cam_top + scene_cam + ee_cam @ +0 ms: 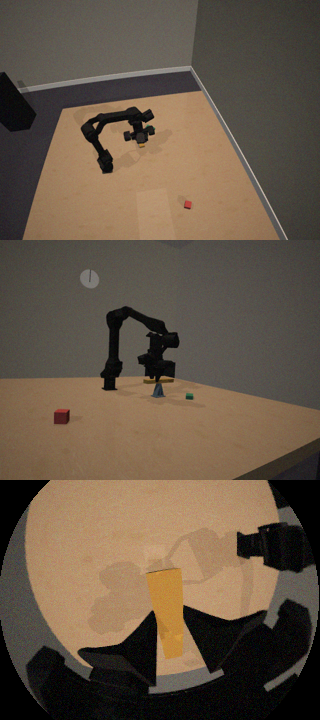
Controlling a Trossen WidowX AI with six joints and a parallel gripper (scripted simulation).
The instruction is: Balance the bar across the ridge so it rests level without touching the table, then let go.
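The bar is 30 mm to the left of my gripper tip. From my gripper tip the other things lie so: red cube: 420 mm to the right, 210 mm ahead, 50 mm below; then small green block: 150 mm to the left, 80 mm ahead, 60 mm below.
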